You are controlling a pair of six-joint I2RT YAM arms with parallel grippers.
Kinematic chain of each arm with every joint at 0, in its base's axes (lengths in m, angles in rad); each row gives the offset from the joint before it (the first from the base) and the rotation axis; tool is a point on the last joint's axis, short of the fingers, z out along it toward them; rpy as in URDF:
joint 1: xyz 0 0 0.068 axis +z
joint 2: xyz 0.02 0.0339 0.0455 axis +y
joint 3: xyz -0.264 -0.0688 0 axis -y
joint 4: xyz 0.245 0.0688 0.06 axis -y
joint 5: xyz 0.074 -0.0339 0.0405 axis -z
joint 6: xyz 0.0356 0 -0.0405 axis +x
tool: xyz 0 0 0 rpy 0 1.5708 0
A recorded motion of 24 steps. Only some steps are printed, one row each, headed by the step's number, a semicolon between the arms.
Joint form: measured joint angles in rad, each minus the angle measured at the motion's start. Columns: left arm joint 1, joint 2, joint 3, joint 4, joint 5, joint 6; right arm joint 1, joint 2, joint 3, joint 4, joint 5, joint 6.
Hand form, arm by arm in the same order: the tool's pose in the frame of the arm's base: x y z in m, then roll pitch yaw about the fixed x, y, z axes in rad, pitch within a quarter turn. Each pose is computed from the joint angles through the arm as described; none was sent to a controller.
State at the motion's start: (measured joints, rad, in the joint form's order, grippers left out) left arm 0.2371 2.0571 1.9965 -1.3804 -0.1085 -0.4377; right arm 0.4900 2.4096 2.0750 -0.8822 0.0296 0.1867
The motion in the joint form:
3: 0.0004 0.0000 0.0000 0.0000 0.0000 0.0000; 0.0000 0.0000 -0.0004 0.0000 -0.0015 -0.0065
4: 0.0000 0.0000 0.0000 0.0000 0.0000 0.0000; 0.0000 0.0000 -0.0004 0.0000 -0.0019 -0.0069
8: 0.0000 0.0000 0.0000 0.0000 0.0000 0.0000; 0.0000 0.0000 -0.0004 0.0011 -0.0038 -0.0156
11: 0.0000 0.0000 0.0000 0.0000 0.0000 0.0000; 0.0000 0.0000 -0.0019 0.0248 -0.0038 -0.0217
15: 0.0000 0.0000 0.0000 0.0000 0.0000 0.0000; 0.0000 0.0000 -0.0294 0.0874 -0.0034 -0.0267
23: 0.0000 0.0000 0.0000 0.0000 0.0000 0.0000; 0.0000 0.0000 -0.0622 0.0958 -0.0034 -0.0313
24: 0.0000 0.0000 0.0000 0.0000 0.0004 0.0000; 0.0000 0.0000 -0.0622 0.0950 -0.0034 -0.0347
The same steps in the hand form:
3: 0.3934 0.0992 0.2835 3.0986 0.1635 -2.4629; 0.4464 0.2370 0.1633 3.1031 0.3527 -2.8437
4: 0.3935 0.0990 0.2835 3.0986 0.1635 -2.4633; 0.4464 0.2370 0.1633 3.1028 0.3526 -2.8432
8: 0.3935 0.0990 0.2835 3.0986 0.1635 -2.4633; 0.4465 0.2371 0.1633 3.1040 0.3537 -2.8340
11: 0.3935 0.0990 0.2835 3.0986 0.1635 -2.4633; 0.4485 0.2382 0.1638 3.1020 0.3758 -2.8290
15: 0.3935 0.0990 0.2835 3.0986 0.1635 -2.4633; 0.4509 0.2395 0.1584 3.0978 0.4106 -2.8262
23: 0.3935 0.0990 0.2835 3.0986 0.1635 -2.4633; 0.4477 0.2378 0.1491 3.1043 0.3867 -2.8194
24: 0.3935 0.0990 0.2835 3.0990 0.1633 -2.4632; 0.4477 0.2377 0.1491 3.1058 0.3861 -2.8157

